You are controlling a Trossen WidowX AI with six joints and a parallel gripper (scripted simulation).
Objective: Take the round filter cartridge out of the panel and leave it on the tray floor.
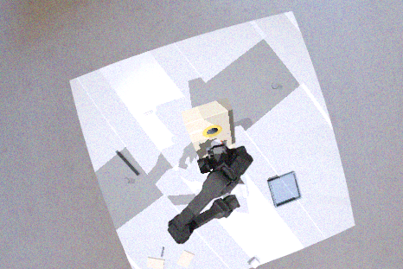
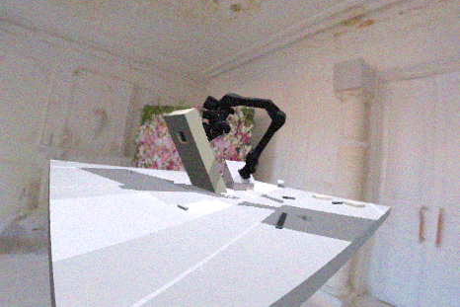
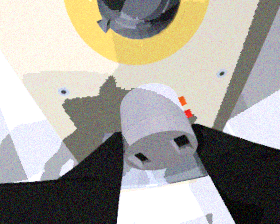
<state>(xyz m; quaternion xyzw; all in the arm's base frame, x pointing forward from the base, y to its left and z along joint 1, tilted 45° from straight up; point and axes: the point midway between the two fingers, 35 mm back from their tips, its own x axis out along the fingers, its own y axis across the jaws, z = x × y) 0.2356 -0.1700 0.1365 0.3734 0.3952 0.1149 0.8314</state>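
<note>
Now: the blue-grey square tray 38 cm behind my gripper tip, 25 cm to the right of it and 20 cm below it. Round my gripper tip: round filter cartridge: right at my gripper tip; cream service panel: 5 cm below, 4 cm ahead.
</note>
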